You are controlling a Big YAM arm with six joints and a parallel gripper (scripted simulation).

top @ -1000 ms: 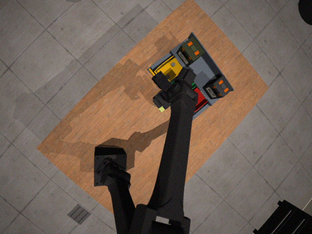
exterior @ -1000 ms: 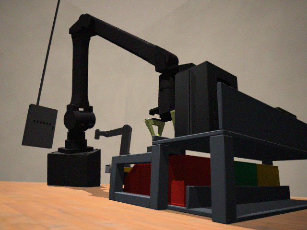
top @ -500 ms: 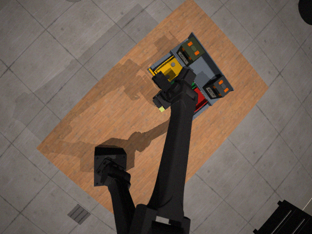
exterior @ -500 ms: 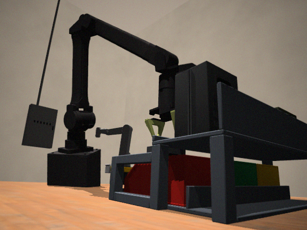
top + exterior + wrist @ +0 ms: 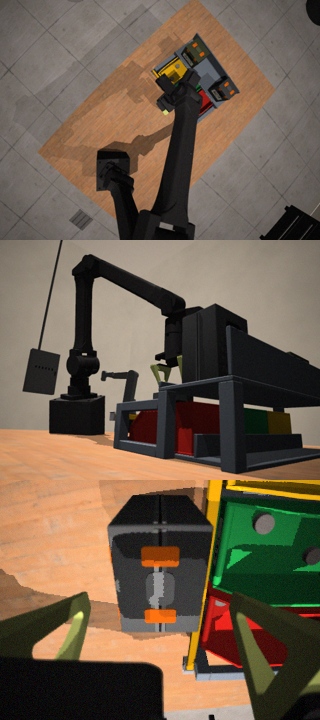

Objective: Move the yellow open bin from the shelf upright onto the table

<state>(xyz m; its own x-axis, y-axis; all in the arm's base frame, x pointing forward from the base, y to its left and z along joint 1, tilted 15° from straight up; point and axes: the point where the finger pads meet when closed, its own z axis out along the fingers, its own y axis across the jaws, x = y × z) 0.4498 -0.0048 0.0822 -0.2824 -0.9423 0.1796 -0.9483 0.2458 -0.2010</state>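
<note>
Right now the thin yellow rod is 9 cm below my hand, 4 cm ahead of it and 2 cm to the right of it. The rest, counted from my hand: red bin 15 cm to the right, 11 cm below, 11 cm ahead; green bin 14 cm ahead, 11 cm below, 5 cm to the right; yellow open bin 17 cm ahead, 11 cm below, 6 cm to the left.
</note>
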